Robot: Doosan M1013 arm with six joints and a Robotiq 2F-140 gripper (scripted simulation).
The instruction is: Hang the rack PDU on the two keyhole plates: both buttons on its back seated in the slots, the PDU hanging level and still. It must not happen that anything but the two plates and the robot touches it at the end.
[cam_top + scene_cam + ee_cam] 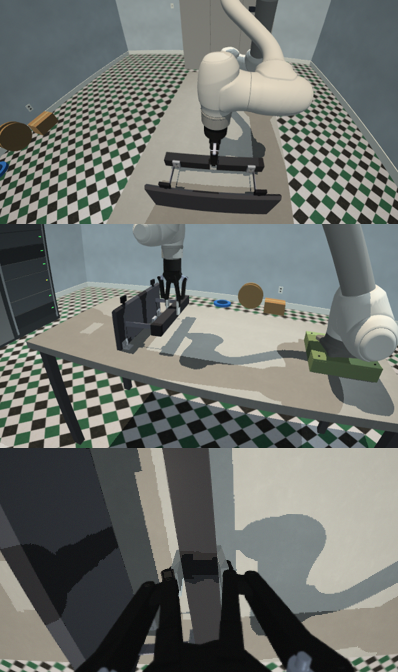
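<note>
Right now the rack PDU is 2 cm below my hand and 2 cm ahead of it. Round my hand: dark upright panel: 16 cm ahead, 4 cm below, 1 cm to the right.
</note>
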